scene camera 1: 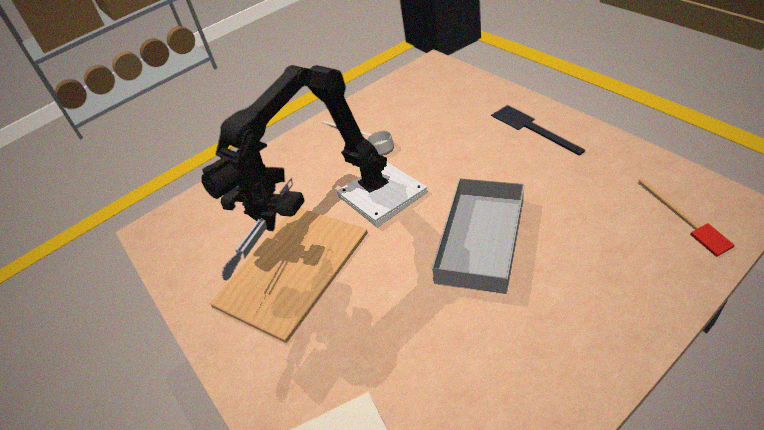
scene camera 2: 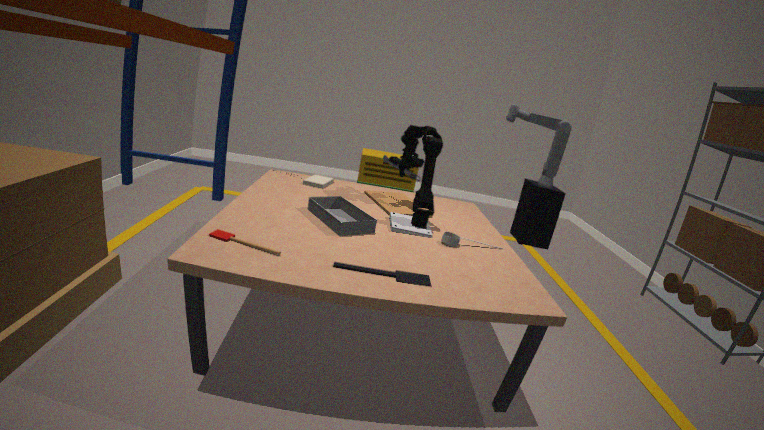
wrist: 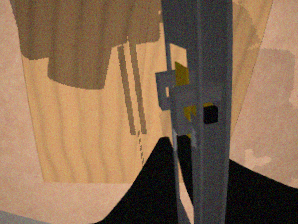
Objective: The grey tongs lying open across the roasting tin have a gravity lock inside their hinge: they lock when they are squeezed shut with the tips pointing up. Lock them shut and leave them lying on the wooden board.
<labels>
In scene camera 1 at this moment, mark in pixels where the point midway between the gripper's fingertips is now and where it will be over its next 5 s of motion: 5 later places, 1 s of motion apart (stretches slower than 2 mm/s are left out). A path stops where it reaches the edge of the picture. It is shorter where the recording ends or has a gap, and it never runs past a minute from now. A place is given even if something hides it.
My gripper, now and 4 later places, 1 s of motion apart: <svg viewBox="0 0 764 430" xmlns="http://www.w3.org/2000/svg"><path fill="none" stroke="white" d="M271 230L274 232L280 246L286 257L299 204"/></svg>
</labels>
